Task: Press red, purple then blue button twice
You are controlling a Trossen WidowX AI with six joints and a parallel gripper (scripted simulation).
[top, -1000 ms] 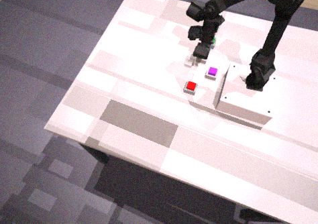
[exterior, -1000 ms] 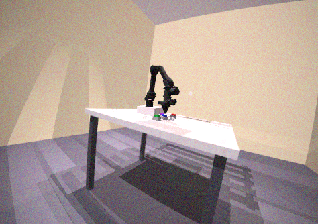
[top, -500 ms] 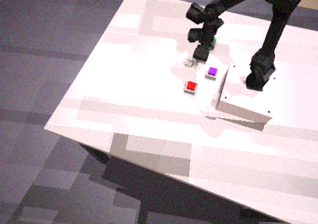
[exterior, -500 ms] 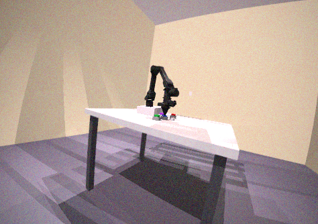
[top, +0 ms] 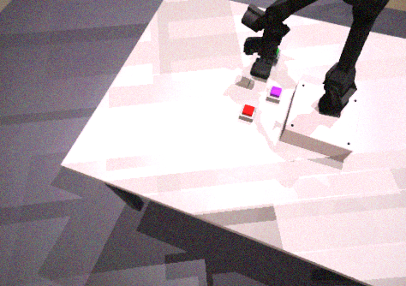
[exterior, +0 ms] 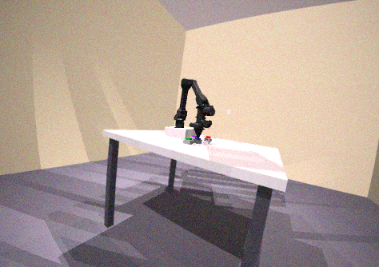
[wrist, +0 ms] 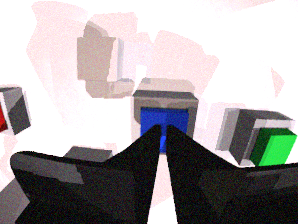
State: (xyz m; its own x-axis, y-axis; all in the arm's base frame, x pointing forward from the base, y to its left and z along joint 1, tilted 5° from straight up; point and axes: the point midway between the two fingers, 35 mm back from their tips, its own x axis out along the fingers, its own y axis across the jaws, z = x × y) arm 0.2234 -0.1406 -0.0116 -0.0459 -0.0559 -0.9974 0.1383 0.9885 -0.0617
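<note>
Now: gripper tip right at the blue button. Also, from my gripper tip: red button 2 cm ahead, 18 cm to the left; green button 3 cm behind, 10 cm to the right; purple button 6 cm behind, 8 cm to the left.
</note>
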